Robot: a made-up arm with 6 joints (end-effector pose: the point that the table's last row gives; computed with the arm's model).
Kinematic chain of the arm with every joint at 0, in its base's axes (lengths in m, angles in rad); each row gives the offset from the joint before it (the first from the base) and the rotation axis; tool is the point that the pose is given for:
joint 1: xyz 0 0 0.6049 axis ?
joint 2: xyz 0.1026 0 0 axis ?
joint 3: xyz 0 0 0.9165 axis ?
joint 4: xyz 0 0 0.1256 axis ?
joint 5: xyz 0.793 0 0 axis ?
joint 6: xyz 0.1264 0 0 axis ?
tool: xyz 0 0 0
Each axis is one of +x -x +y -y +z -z.
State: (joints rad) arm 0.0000 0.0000 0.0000 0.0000 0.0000 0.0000
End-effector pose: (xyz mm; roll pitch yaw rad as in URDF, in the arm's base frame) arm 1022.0 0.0 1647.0 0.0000 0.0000 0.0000
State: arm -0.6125 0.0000 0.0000 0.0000 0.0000 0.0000
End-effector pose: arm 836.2 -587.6 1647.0 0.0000 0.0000 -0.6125
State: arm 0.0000 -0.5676 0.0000 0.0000 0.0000 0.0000
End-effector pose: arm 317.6 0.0 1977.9 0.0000 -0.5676 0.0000
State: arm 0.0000 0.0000 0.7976 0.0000 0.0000 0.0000
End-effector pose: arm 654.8 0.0 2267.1 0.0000 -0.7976 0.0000
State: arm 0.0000 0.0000 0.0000 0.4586 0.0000 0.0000
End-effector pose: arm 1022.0 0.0 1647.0 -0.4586 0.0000 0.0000
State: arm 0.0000 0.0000 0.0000 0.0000 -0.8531 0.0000
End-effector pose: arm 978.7 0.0 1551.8 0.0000 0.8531 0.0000
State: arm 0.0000 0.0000 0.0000 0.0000 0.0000 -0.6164
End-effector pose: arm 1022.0 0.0 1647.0 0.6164 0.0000 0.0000
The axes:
joint 1: +z
joint 2: +y
joint 3: -y
joint 4: -x
joint 5: -y
joint 6: -x

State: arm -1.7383 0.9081 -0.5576 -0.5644 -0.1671 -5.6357
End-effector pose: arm -160.4 -1016.1 267.5 1.8705 1.4746 0.2200
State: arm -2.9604 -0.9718 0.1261 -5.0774 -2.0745 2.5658
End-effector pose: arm 372.4 173.4 1812.5 -3.1112 0.6091 1.8233
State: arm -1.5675 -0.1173 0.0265 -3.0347 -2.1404 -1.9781
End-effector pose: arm 13.6 -679.5 1848.0 2.1388 -0.8502 1.4375
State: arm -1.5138 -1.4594 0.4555 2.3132 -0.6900 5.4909
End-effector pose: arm -132.0 1272.6 1484.3 1.1026 -0.6198 2.2419
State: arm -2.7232 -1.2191 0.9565 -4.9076 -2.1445 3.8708
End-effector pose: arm 1105.4 605.5 1456.8 3.0514 0.3617 2.4822
